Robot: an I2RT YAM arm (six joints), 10 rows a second.
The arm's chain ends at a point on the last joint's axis. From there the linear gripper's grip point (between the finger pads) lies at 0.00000 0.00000 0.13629 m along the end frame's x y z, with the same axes.
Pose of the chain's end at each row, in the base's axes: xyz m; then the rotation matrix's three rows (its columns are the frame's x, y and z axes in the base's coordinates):
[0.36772, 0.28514, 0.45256], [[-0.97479, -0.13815, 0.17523], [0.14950, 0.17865, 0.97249], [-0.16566, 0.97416, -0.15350]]
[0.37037, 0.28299, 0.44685], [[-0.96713, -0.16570, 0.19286], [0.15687, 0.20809, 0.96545], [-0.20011, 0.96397, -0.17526]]
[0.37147, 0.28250, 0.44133], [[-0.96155, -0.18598, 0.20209], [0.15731, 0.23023, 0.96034], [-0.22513, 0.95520, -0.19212]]
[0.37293, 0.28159, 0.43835], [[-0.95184, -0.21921, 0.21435], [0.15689, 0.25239, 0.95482], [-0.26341, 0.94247, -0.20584]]
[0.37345, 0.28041, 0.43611], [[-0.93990, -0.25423, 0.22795], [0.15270, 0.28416, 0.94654], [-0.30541, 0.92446, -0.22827]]
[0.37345, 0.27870, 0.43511], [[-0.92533, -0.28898, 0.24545], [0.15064, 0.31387, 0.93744], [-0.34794, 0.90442, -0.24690]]
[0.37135, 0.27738, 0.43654], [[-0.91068, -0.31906, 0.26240], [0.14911, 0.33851, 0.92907], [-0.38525, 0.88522, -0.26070]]
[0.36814, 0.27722, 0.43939], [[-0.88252, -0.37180, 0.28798], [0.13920, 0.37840, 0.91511], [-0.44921, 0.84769, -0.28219]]
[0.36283, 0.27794, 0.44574], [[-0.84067, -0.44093, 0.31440], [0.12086, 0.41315, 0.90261], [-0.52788, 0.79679, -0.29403]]
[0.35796, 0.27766, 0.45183], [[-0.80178, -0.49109, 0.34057], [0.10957, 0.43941, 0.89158], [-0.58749, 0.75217, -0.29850]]
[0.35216, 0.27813, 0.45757], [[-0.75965, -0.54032, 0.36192], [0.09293, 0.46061, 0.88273], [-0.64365, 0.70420, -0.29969]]
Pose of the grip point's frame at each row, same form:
[0.39160, 0.41768, 0.43164], [[-0.97479, -0.13815, 0.17523], [0.14950, 0.17865, 0.97249], [-0.16566, 0.97416, -0.15350]]
[0.39665, 0.41457, 0.42296], [[-0.96713, -0.16570, 0.19286], [0.15687, 0.20809, 0.96545], [-0.20011, 0.96397, -0.17526]]
[0.39901, 0.41338, 0.41515], [[-0.96155, -0.18598, 0.20209], [0.15731, 0.23023, 0.96034], [-0.22513, 0.95520, -0.19212]]
[0.40214, 0.41172, 0.41030], [[-0.95184, -0.21921, 0.21435], [0.15689, 0.25239, 0.95482], [-0.26341, 0.94247, -0.20584]]
[0.40452, 0.40941, 0.40500], [[-0.93990, -0.25423, 0.22795], [0.15270, 0.28416, 0.94654], [-0.30541, 0.92446, -0.22827]]
[0.40690, 0.40646, 0.40146], [[-0.92533, -0.28898, 0.24545], [0.15064, 0.31387, 0.93744], [-0.34794, 0.90442, -0.24690]]
[0.40711, 0.40400, 0.40101], [[-0.91068, -0.31906, 0.26240], [0.14911, 0.33851, 0.92907], [-0.38525, 0.88522, -0.26070]]
[0.40739, 0.40194, 0.40093], [[-0.88252, -0.37180, 0.28798], [0.13920, 0.37840, 0.91511], [-0.44921, 0.84769, -0.28219]]
[0.40568, 0.40096, 0.40567], [[-0.84067, -0.44093, 0.31440], [0.12086, 0.41315, 0.90261], [-0.52788, 0.79679, -0.29403]]
[0.40438, 0.39917, 0.41115], [[-0.80178, -0.49109, 0.34057], [0.10957, 0.43941, 0.89158], [-0.58749, 0.75217, -0.29850]]
[0.40149, 0.39844, 0.41673], [[-0.75965, -0.54032, 0.36192], [0.09293, 0.46061, 0.88273], [-0.64365, 0.70420, -0.29969]]

